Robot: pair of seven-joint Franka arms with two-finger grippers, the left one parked.
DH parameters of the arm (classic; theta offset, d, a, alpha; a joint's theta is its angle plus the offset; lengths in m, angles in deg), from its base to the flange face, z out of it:
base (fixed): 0 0 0 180
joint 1: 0 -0.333 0 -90
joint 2: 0 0 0 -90
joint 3: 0 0.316 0.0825 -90
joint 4: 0 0 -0.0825 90
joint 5: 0 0.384 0 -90
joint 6: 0 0 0.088 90
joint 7: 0 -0.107 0 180
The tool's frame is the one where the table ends.
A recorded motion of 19 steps. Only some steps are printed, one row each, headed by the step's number.
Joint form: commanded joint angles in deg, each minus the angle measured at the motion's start. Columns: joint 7, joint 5, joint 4, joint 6, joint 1, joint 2, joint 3.
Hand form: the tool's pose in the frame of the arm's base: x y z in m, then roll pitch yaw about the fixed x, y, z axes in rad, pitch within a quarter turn. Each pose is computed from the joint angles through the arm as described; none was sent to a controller.
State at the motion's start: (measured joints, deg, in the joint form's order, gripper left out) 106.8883 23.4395 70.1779 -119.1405 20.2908 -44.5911 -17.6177
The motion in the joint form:
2: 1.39 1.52 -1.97 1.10 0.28 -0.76 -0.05
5: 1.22 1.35 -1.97 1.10 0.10 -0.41 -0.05
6: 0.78 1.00 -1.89 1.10 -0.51 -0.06 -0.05
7: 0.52 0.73 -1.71 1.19 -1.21 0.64 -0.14
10: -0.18 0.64 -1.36 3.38 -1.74 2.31 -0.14
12: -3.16 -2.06 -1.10 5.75 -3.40 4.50 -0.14
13: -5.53 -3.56 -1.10 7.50 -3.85 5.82 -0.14
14: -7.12 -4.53 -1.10 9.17 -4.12 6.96 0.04
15: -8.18 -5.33 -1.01 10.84 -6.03 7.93 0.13
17: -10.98 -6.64 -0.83 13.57 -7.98 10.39 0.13
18: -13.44 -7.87 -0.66 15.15 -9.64 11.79 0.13
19: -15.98 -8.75 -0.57 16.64 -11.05 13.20 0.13
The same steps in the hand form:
2: 0.6539 -0.3993 0.3367 2.9833 -0.1447 1.1494
5: 0.6550 -0.3974 0.3413 2.9782 -0.1428 1.1515
6: 0.6587 -0.3906 0.3452 2.9759 -0.1392 1.1568
7: 0.6620 -0.3833 0.3528 2.9697 -0.1364 1.1656
10: 0.6612 -0.3741 0.3679 2.9847 -0.1511 1.1671
12: 0.6649 -0.3536 0.3896 3.0070 -0.1299 1.1631
13: 0.6631 -0.3471 0.4034 3.0232 -0.1200 1.1404
14: 0.6612 -0.3410 0.4147 3.0380 -0.1172 1.1269
15: 0.6682 -0.3167 0.4232 3.0555 -0.1141 1.1482
17: 0.6691 -0.2915 0.4480 3.0711 -0.1102 1.1426
18: 0.6708 -0.2714 0.4612 3.0834 -0.0999 1.1345
19: 0.6710 -0.2541 0.4753 3.0917 -0.0948 1.1193

